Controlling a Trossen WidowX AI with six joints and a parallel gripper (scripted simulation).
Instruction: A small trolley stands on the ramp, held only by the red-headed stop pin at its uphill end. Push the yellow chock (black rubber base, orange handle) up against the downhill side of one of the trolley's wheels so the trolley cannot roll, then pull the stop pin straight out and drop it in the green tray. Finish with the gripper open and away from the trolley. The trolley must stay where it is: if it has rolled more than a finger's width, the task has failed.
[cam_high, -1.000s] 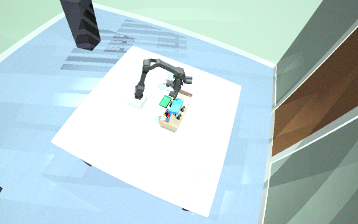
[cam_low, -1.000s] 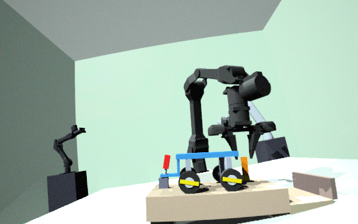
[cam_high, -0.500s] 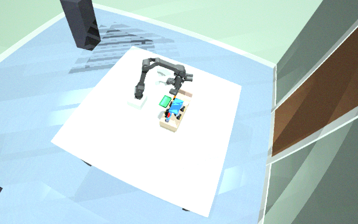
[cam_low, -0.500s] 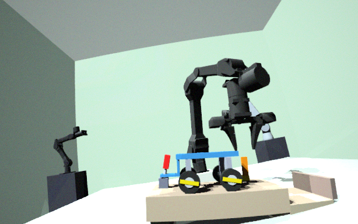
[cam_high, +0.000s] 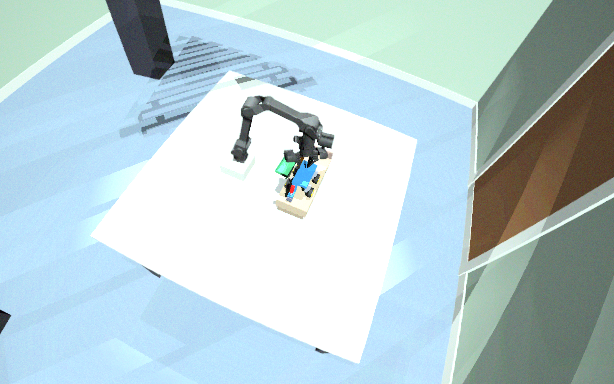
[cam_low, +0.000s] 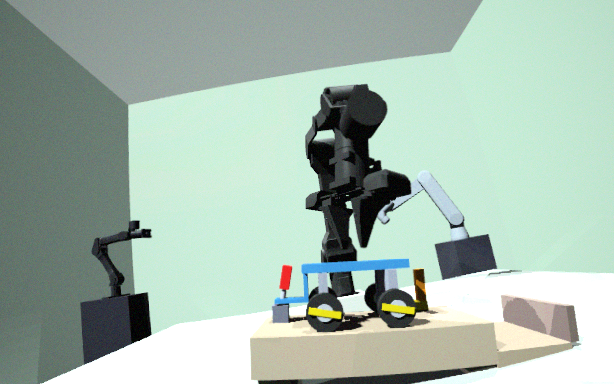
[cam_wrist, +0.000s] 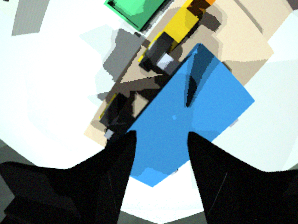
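Right now the red-headed stop pin is 11 cm to the right of my gripper tip, 5 cm below it and 2 cm behind it. The rest, counted from my gripper tip: trolley (6 cm below, 2 cm to the right, 1 cm ahead); yellow chock (9 cm below, 8 cm to the left, 3 cm behind); dark end wall (24 cm to the left, 15 cm below, 5 cm ahead).
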